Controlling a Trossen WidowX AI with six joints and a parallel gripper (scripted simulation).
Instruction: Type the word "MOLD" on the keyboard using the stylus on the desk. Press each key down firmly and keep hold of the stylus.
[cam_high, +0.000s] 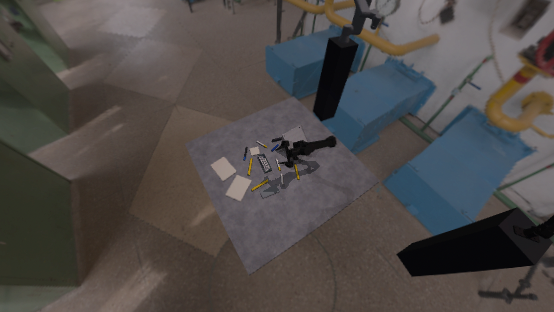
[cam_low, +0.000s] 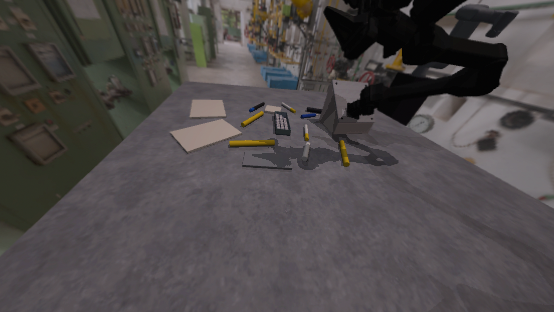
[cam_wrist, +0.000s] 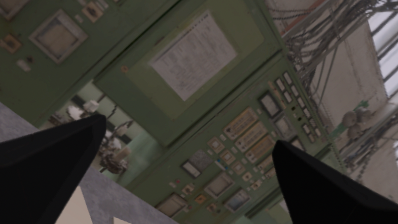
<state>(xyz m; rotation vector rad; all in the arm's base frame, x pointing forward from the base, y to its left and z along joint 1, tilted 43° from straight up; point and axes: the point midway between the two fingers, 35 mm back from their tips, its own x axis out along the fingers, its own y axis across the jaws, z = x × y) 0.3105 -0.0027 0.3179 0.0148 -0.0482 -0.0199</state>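
Now: the blue stylus 380 mm below my gripper tip, 340 mm to the right of it and 170 mm behind it. Also, from my gripper tip: black pen 400 mm to the right, 380 mm below, 210 mm behind; then grey stylus tip 380 mm below, 360 mm to the right, 200 mm behind.
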